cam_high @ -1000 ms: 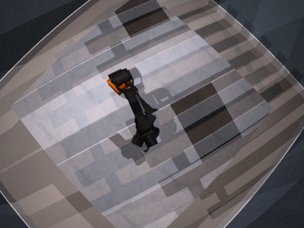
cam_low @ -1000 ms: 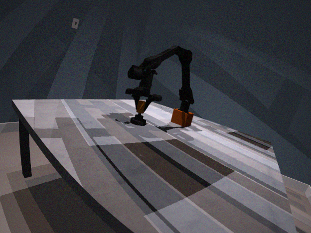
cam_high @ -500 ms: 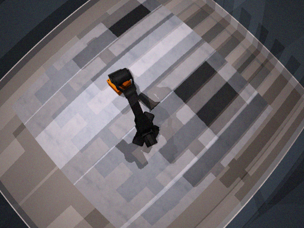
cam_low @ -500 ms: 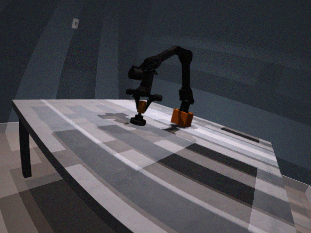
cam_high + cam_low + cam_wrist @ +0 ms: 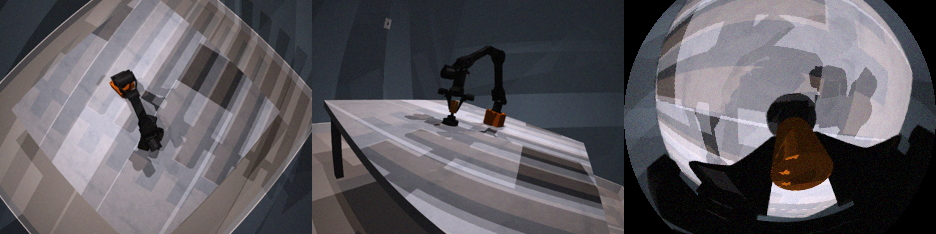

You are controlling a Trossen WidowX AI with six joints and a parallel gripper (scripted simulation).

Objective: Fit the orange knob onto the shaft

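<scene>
My gripper tip is now 2 cm below the orange knob. Round my gripper tip: dark round pedestal 4 cm below.
</scene>
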